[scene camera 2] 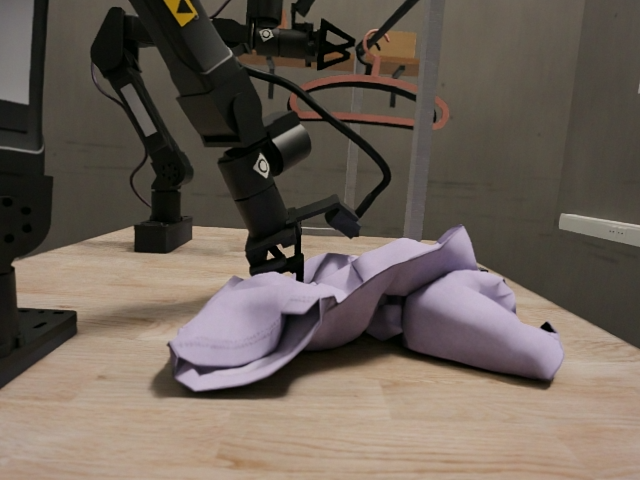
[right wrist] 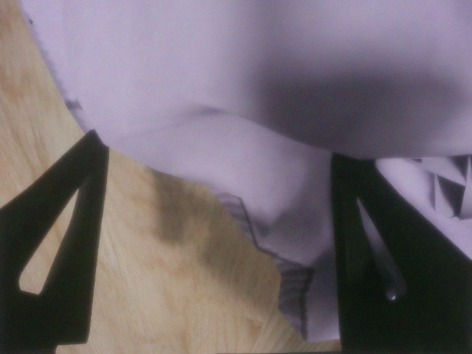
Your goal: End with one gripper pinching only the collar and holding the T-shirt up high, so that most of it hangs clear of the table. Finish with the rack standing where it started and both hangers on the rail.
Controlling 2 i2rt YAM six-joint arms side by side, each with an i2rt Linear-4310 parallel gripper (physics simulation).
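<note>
The lilac T-shirt (scene camera 2: 361, 304) (right wrist: 210, 65) lies crumpled on the table, one fold raised in its middle. A stitched hem shows at its left end in scene camera 2; I cannot tell which part is the collar. My right gripper (scene camera 2: 280, 267) (right wrist: 221, 142) is open, pointing down at the shirt's back left side, cloth passing between and under its fingers. My left gripper (scene camera 2: 342, 45) is open and empty, high up left of the rack's rail (scene camera 2: 395, 19). A pink hanger (scene camera 2: 361, 79) hangs from the rail. The second hanger cannot be made out clearly.
The grey rack upright (scene camera 2: 419, 155) stands behind the shirt. The wooden table (scene camera 2: 413, 428) reaches to an edge at the right. The left arm's base (scene camera 2: 163, 235) is at the back left, the right arm's base (scene camera 2: 46, 328) at the near left. A wooden block (scene camera 2: 400, 43) shows behind the hanger.
</note>
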